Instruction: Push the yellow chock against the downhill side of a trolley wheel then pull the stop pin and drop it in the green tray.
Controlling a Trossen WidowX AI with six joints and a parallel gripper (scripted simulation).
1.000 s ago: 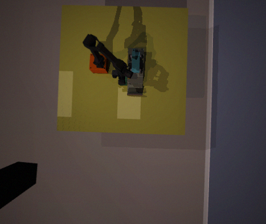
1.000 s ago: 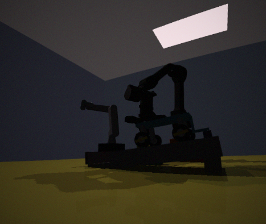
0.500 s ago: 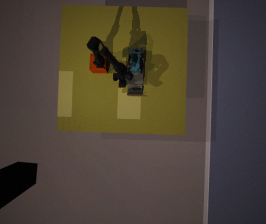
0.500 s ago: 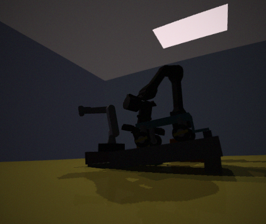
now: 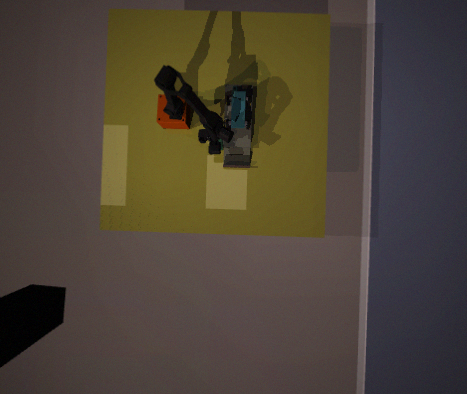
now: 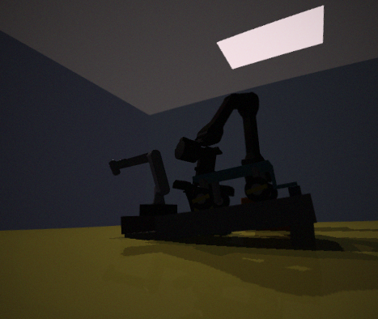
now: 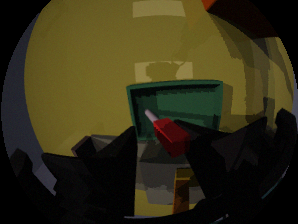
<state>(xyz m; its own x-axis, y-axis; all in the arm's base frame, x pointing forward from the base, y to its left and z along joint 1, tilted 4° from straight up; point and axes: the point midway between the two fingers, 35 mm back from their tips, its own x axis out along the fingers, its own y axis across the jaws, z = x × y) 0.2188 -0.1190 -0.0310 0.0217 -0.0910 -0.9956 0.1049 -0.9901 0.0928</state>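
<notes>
The yellow chock is 6 cm ahead of my gripper tip, 5 cm to the left of it and 3 cm above it. Round my gripper tip: red-headed stop pin: right at my gripper tip; trolley: 16 cm to the left, 11 cm ahead, 6 cm above.
</notes>
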